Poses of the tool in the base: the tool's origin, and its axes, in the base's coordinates. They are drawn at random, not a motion.
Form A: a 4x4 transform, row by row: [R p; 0 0 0 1], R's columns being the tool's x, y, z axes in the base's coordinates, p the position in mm. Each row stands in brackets.
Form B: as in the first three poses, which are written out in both.
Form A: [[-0.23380, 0.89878, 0.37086, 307.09], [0.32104, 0.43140, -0.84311, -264.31], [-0.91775, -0.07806, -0.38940, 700.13], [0, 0, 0, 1]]
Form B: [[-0.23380, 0.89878, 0.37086, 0.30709], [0.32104, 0.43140, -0.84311, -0.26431], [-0.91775, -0.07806, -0.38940, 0.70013], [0, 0, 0, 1]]
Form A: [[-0.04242, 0.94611, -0.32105, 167.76], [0.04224, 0.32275, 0.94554, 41.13], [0.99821, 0.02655, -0.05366, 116.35], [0, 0, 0, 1]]
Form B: [[-0.04242, 0.94611, -0.32105, 0.16776], [0.04224, 0.32275, 0.94554, 0.04113], [0.99821, 0.02655, -0.05366, 0.11635], [0, 0, 0, 1]]
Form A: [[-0.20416, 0.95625, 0.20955, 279.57], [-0.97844, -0.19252, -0.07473, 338.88], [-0.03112, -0.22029, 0.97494, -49.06], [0, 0, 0, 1]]
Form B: [[-0.20416, 0.95625, 0.20955, 0.27957], [-0.97844, -0.19252, -0.07473, 0.33888], [-0.03112, -0.22029, 0.97494, -0.04906], [0, 0, 0, 1]]
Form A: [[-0.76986, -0.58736, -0.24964, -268.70], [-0.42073, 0.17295, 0.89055, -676.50], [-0.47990, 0.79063, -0.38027, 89.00], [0, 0, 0, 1]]
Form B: [[-0.76986, -0.58736, -0.24964, -0.26870], [-0.42073, 0.17295, 0.89055, -0.67650], [-0.47990, 0.79063, -0.38027, 0.08900], [0, 0, 0, 1]]
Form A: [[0.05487, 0.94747, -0.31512, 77.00], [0.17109, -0.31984, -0.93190, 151.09], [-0.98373, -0.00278, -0.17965, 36.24], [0, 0, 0, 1]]
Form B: [[0.05487, 0.94747, -0.31512, 0.07700], [0.17109, -0.31984, -0.93190, 0.15109], [-0.98373, -0.00278, -0.17965, 0.03624], [0, 0, 0, 1]]
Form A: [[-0.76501, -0.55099, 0.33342, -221.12], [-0.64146, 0.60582, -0.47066, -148.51], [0.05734, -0.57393, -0.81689, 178.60], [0, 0, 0, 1]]
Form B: [[-0.76501, -0.55099, 0.33342, -0.22112], [-0.64146, 0.60582, -0.47066, -0.14851], [0.05734, -0.57393, -0.81689, 0.17860], [0, 0, 0, 1]]
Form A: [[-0.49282, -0.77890, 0.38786, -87.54], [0.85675, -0.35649, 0.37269, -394.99], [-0.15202, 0.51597, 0.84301, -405.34], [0, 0, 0, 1]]
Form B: [[-0.49282, -0.77890, 0.38786, -0.08754], [0.85675, -0.35649, 0.37269, -0.39499], [-0.15202, 0.51597, 0.84301, -0.40534], [0, 0, 0, 1]]
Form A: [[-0.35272, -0.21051, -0.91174, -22.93], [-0.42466, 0.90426, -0.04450, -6.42], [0.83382, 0.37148, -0.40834, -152.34], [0, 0, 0, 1]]
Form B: [[-0.35272, -0.21051, -0.91174, -0.02293], [-0.42466, 0.90426, -0.04450, -0.00642], [0.83382, 0.37148, -0.40834, -0.15234], [0, 0, 0, 1]]
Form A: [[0.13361, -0.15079, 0.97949, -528.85], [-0.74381, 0.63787, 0.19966, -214.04], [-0.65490, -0.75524, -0.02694, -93.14], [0, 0, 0, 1]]
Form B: [[0.13361, -0.15079, 0.97949, -0.52885], [-0.74381, 0.63787, 0.19966, -0.21404], [-0.65490, -0.75524, -0.02694, -0.09314], [0, 0, 0, 1]]
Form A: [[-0.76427, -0.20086, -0.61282, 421.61], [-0.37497, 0.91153, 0.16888, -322.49], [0.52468, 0.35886, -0.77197, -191.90], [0, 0, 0, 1]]
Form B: [[-0.76427, -0.20086, -0.61282, 0.42161], [-0.37497, 0.91153, 0.16888, -0.32249], [0.52468, 0.35886, -0.77197, -0.19190], [0, 0, 0, 1]]
